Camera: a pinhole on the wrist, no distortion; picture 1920 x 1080 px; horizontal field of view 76.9 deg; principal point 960.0 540.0 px. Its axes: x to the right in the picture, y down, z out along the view. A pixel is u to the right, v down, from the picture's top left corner.
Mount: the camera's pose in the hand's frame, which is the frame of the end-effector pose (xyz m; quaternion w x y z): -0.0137 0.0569 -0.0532 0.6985 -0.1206 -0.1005 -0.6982
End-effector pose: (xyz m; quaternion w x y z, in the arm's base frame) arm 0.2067 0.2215 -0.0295 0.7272 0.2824 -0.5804 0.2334
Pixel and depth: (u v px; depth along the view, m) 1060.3 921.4 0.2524
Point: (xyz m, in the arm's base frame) 0.0100 0.1760 0.0897
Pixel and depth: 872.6 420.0 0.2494
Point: -0.0286 0.2097 -0.0093
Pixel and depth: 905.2 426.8 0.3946
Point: -0.1588 0.1479 0.0121
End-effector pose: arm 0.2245 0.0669 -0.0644 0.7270 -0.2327 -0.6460 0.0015
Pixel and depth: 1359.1 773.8 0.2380
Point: 0.0633 0.1942 -0.0352
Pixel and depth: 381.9 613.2 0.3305
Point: 0.1203 0.4183 -0.1437
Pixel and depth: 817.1 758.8 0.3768
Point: 0.0275 0.3759 -0.0603
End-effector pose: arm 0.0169 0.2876 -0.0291 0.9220 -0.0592 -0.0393 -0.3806
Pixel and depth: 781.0 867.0 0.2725
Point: 0.1859 0.3932 0.1540
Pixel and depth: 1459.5 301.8 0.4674
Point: -0.0477 0.4272 0.4075
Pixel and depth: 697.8 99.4 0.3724
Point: 0.0868 0.5989 0.2117
